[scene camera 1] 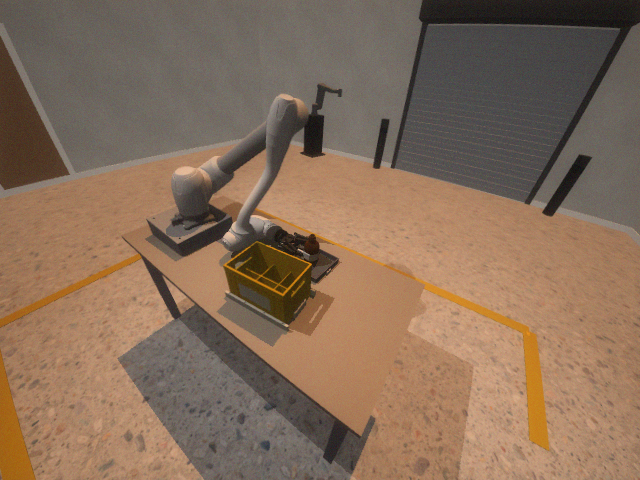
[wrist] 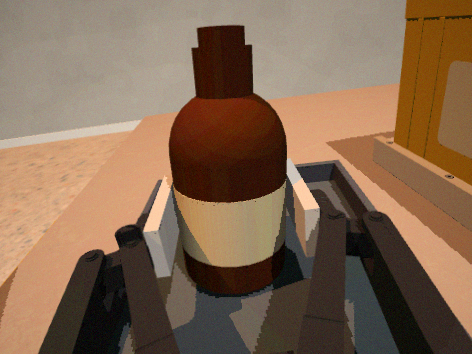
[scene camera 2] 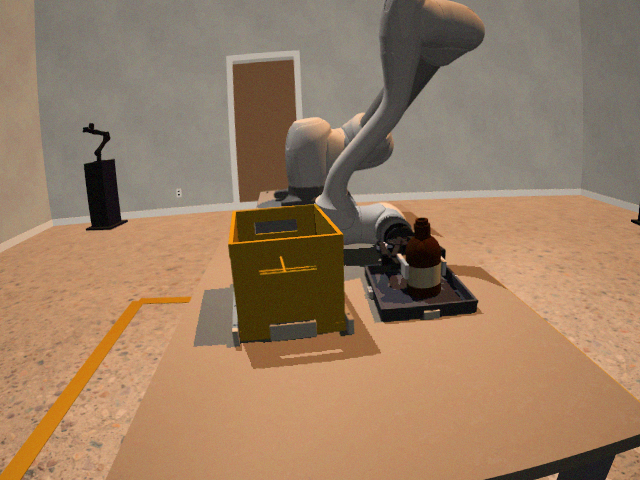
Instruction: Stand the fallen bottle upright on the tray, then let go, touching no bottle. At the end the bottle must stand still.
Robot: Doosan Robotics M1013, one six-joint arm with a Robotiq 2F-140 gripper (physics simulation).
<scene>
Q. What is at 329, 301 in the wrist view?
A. My gripper.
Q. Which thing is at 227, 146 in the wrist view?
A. A brown bottle.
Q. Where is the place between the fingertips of my gripper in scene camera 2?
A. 426, 270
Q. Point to a brown bottle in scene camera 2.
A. At 423, 253
</scene>
